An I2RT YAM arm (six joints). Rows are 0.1 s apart.
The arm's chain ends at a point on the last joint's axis. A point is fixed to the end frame.
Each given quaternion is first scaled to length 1.
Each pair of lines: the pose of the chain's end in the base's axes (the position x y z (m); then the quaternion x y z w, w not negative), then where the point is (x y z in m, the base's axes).
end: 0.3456 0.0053 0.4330 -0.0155 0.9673 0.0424 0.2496
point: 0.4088 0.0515 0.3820
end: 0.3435 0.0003 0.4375 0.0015 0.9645 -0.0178 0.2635
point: 0.4108 0.0367 0.3840
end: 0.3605 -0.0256 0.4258 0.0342 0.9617 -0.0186 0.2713
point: 0.4309 0.0073 0.3740
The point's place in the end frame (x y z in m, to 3 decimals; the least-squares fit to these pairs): -0.031 0.039 0.079
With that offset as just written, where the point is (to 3 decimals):
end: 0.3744 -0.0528 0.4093 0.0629 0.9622 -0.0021 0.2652
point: 0.446 -0.021 0.358
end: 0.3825 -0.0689 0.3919 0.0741 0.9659 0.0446 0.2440
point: 0.452 -0.032 0.342
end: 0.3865 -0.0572 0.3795 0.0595 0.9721 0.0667 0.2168
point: 0.452 -0.015 0.328
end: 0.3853 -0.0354 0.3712 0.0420 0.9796 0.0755 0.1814
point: 0.445 0.010 0.315
